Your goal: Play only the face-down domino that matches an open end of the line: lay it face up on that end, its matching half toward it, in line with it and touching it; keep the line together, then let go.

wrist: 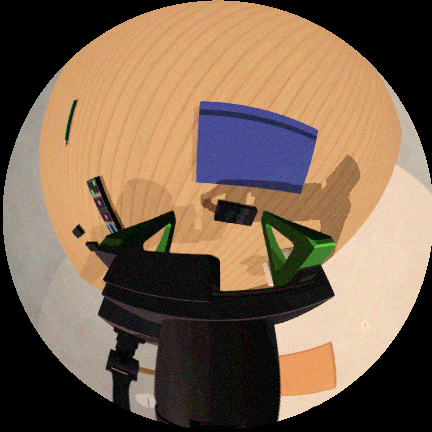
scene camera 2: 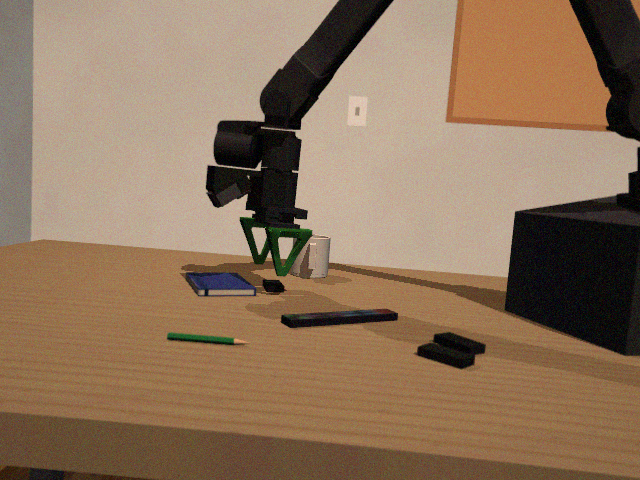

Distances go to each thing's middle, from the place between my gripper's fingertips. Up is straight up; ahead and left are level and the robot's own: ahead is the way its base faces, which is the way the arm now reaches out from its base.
Scene:
Now: hand 3 cm to the left of the black domino [wrist: 226, 211] and 3 cm above it. Round my hand: white mug [scene camera 2: 312, 262]: 4 cm behind, 18 cm to the right, 1 cm above.

